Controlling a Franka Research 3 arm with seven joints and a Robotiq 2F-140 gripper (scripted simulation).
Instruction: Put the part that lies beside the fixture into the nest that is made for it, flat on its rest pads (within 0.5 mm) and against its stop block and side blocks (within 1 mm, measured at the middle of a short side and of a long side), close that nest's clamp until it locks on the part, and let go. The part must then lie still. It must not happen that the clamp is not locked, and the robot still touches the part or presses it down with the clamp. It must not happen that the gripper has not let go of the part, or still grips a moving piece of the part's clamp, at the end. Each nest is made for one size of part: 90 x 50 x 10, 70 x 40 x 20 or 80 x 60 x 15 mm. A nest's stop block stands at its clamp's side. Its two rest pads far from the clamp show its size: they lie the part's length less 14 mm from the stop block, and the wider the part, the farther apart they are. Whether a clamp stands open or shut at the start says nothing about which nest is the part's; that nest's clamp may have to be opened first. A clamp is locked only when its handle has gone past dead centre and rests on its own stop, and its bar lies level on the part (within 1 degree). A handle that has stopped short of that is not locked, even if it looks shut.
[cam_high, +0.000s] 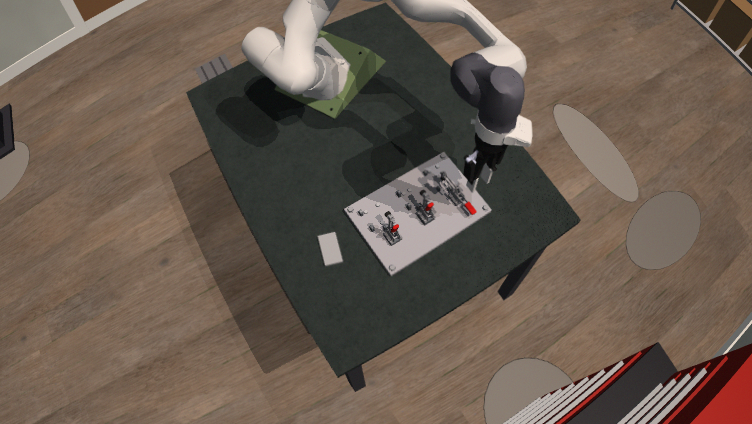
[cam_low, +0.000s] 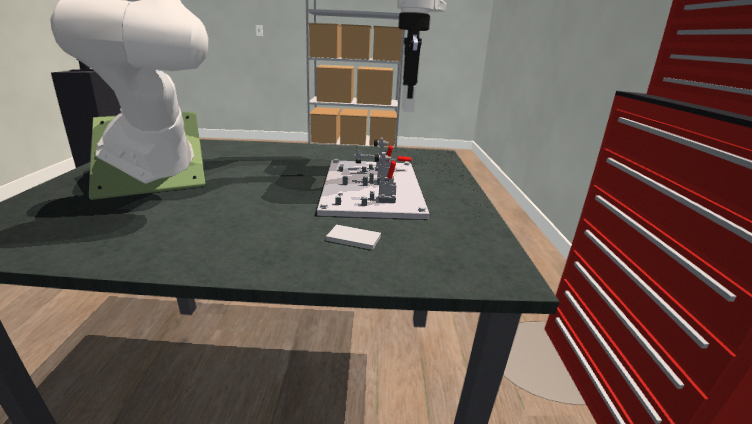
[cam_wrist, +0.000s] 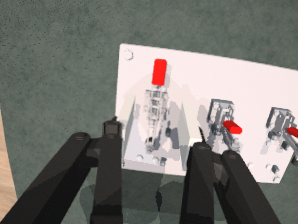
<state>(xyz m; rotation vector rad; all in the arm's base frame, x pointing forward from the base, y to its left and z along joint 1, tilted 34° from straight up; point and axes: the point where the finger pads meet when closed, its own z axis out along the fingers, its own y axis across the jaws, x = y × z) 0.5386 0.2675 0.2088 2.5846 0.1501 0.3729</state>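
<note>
The clamp lies 170 mm below my hand and 60 mm behind it. From my hand the other things lie so: light grey fixture plate (200 mm below, 110 mm to the right, 80 mm behind); then part (380 mm to the right, 210 mm below, 110 mm behind).
</note>
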